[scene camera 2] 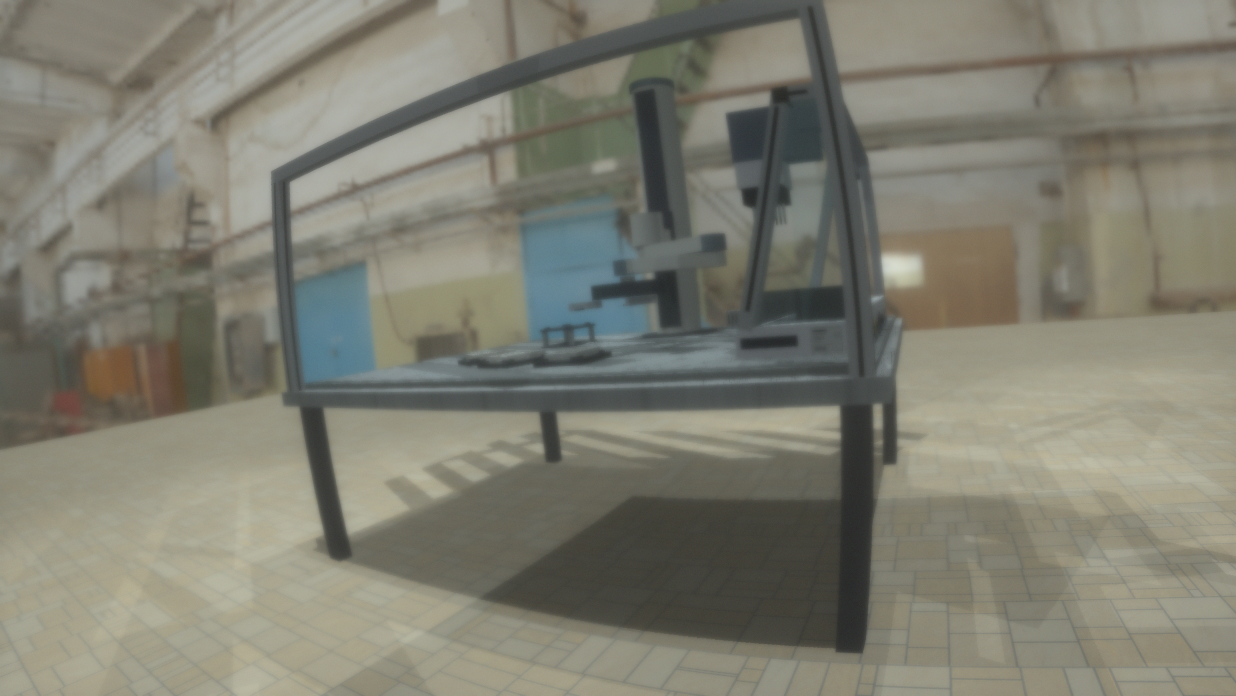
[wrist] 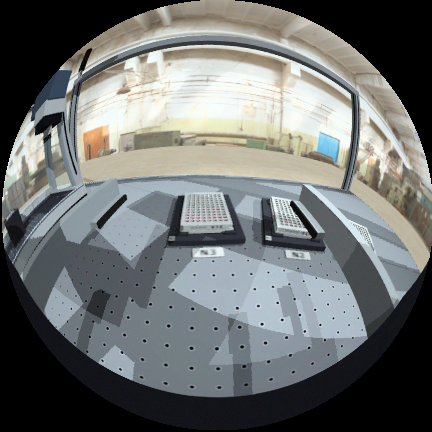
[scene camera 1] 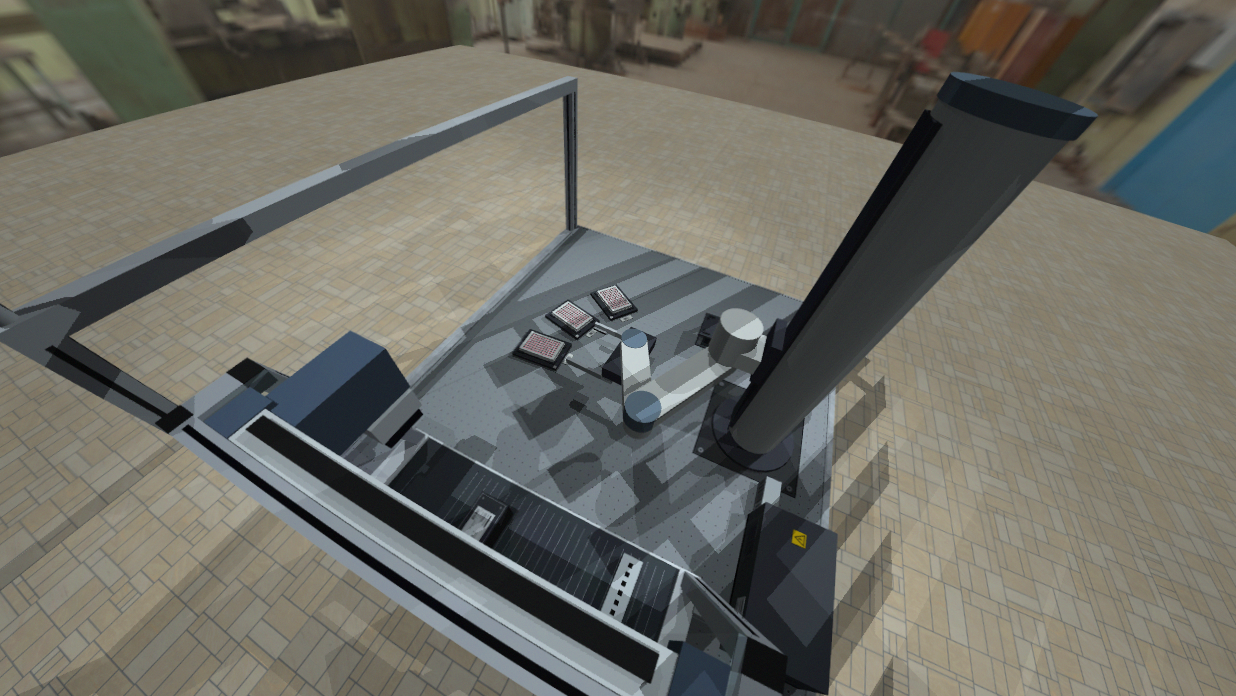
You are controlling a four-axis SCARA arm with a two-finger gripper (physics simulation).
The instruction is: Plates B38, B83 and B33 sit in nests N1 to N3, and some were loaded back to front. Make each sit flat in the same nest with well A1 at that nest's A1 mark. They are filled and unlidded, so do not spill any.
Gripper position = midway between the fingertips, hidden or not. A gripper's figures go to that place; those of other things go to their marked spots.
Labels:
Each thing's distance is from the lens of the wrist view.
my gripper [wrist: 205, 187]: 12 cm
plate B33 [wrist: 284, 219]: 30 cm
nest N2 [wrist: 286, 241]: 26 cm
nest N3 [wrist: 212, 238]: 24 cm
The marked spots on the nest N3 and the plate B33 are 14 cm apart.

